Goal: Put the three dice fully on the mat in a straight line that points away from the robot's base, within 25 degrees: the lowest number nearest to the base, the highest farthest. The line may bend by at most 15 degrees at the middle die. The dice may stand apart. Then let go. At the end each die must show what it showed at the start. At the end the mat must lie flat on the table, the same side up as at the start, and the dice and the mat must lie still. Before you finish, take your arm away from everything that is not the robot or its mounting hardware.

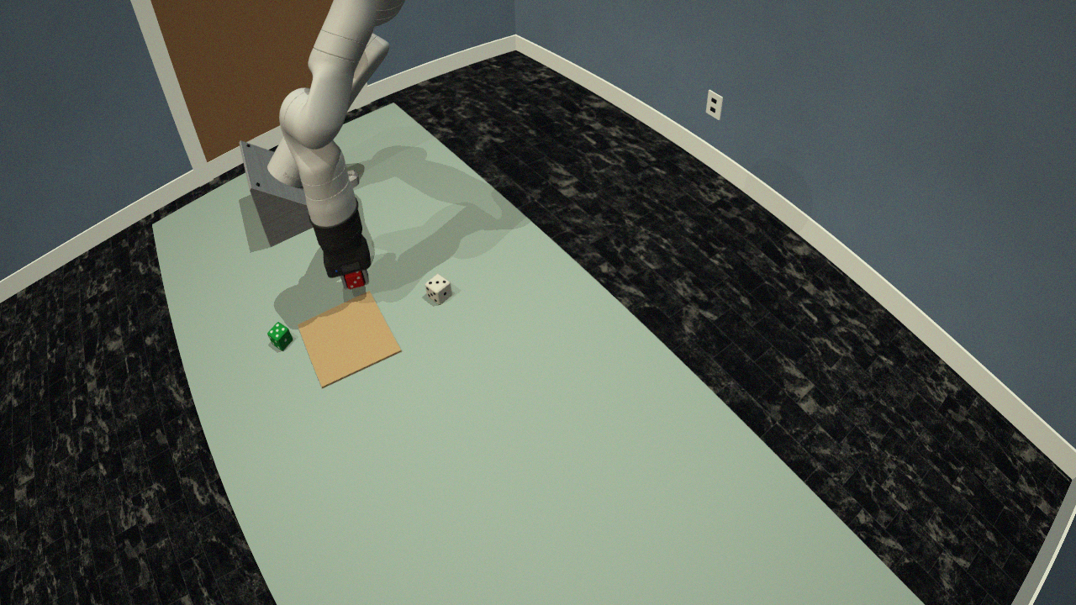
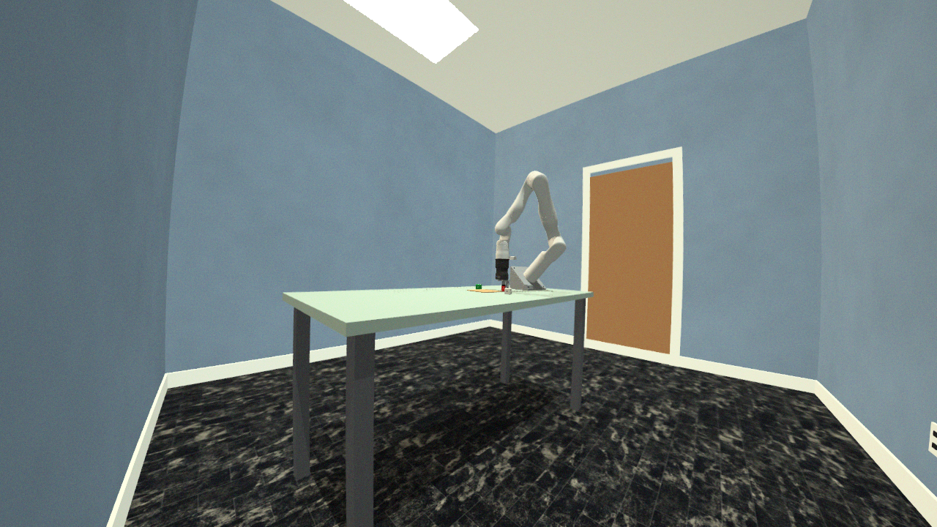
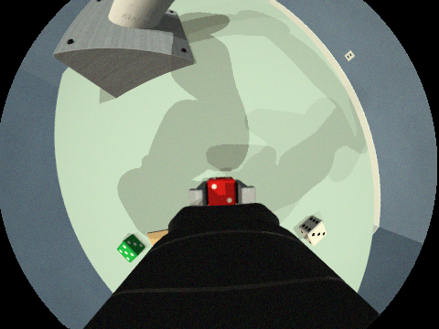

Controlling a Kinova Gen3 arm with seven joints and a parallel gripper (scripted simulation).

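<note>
The tan mat lies 110 mm ahead of my hand, 50 mm to the right of it and 20 mm below it. Also, from my hand: green die: 160 mm to the right, 60 mm ahead; red die: right at my hand; white die: 120 mm to the left, 100 mm ahead.
</note>
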